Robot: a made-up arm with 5 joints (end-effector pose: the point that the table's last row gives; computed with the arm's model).
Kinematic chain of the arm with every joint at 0, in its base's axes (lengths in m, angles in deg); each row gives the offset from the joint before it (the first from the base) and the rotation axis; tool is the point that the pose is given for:
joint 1: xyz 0 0 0.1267 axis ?
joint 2: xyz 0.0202 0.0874 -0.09 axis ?
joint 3: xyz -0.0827 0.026 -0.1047 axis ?
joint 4: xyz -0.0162 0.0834 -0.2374 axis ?
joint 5: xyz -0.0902 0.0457 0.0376 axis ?
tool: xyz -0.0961 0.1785 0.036
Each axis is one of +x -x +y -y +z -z.
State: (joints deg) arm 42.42 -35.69 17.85 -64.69 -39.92
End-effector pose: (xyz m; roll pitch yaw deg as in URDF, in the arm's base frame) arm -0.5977 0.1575 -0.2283 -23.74 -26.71 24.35
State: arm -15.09 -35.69 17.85 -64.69 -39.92
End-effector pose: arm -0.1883 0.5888 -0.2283 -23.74 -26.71 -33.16
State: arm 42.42 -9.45 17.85 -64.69 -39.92
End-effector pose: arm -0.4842 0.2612 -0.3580 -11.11 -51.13 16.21
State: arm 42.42 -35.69 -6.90 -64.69 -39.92
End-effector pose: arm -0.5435 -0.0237 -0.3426 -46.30 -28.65 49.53
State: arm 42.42 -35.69 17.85 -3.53 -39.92
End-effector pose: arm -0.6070 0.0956 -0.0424 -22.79 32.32 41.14
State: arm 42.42 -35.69 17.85 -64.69 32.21
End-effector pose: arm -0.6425 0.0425 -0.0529 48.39 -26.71 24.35
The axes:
joint 1: +z
joint 2: -y
joint 3: +x
joint 4: +y
joint 5: +x

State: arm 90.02 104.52 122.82 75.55 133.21
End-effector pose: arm -0.1418 0.1278 0.0575 120.97 -6.31 -144.94
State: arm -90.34 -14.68 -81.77 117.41 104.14
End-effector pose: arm -0.0434 -0.1354 -0.1779 -2.64 0.36 151.14
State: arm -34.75 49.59 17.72 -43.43 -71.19
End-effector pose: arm 0.4918 0.2203 -0.3826 39.63 -77.81 -132.33
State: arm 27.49 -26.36 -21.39 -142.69 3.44
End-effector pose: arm -0.3349 0.1023 -0.5042 -136.92 -59.19 -178.08
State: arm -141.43 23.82 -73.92 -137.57 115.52
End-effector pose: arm -0.2620 0.2514 -0.2370 -2.08 7.30 -2.24
